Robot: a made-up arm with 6 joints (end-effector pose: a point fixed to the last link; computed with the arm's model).
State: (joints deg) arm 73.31 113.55 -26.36 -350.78 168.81 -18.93
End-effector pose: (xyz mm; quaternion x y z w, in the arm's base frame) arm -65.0 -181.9 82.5 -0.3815 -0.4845 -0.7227 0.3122
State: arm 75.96 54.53 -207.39 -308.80 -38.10 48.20
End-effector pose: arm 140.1 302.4 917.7 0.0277 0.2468 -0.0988 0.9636
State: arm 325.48 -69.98 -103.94 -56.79 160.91 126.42
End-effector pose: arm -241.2 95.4 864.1 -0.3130 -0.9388 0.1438 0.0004
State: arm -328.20 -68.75 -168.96 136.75 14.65 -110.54
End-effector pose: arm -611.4 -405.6 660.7 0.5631 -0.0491 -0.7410 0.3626
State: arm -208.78 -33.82 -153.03 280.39 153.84 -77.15
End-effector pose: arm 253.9 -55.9 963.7 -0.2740 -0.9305 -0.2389 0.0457
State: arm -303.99 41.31 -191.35 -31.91 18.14 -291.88
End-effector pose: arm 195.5 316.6 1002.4 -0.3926 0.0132 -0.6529 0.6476
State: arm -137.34 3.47 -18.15 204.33 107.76 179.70
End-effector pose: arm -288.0 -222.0 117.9 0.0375 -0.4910 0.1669 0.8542
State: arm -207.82 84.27 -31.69 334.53 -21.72 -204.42
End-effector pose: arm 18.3 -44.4 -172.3 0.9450 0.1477 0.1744 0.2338
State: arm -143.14 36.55 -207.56 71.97 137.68 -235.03
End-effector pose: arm -103.6 -174.5 943.4 0.1584 0.9254 -0.2693 0.2146
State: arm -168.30 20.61 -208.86 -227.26 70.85 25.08
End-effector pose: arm 79.2 -17.1 1041.3 0.5551 -0.2748 0.7784 0.1021
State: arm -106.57 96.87 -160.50 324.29 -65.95 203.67
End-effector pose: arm -164.8 -718.0 169.9 0.2388 0.4487 -0.5654 0.6496
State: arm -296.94 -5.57 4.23 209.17 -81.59 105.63
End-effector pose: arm 3.5 84.1 134.6 -0.4445 -0.6210 0.6042 0.2274
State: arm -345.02 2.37 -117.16 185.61 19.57 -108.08
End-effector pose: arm 506.5 138.2 860.5 -0.3248 0.2137 -0.6435 0.6594
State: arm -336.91 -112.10 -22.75 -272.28 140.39 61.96
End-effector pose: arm -43.7 69.1 636.1 -0.8495 -0.2430 0.3414 0.3207
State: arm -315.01 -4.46 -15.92 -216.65 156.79 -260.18
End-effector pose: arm 204.5 265.7 215.8 -0.0928 0.0746 0.9928 0.0086
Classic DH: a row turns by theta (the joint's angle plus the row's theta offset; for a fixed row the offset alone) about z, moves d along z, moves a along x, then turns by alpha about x. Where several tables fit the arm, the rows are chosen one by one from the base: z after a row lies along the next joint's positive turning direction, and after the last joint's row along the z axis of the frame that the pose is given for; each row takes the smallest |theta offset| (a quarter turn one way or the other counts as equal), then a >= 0, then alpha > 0; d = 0 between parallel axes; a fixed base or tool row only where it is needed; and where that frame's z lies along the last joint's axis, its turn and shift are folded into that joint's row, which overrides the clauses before.
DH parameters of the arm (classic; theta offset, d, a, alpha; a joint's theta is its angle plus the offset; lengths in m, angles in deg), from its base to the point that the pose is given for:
joint 1: 0 0.297 0 -90
joint 2: -79.45 0 0.2675 0
joint 3: 79.45 0 0.106 -90
joint 4: 0 0.471 0 90
joint 5: 0 0 0.051 -90
joint 6: 0 0.065 0 0

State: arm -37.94 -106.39 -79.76 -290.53 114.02 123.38
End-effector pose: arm -266.3 302.8 749.7 -0.5951 0.5753 -0.1627 0.5370
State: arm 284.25 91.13 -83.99 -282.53 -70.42 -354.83
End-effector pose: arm 6.8 -337.4 -213.7 0.1888 -0.8021 0.1076 0.5563
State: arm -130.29 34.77 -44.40 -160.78 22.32 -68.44
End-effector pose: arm -230.9 -283.9 -43.5 -0.6295 -0.7279 0.2647 0.0624
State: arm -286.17 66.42 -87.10 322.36 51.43 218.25
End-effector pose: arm 161.7 515.8 -126.4 -0.5272 0.7893 -0.3142 0.0173
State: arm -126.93 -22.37 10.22 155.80 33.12 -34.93
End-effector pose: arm -97.8 -125.2 38.8 0.5060 0.7752 -0.3656 0.0970
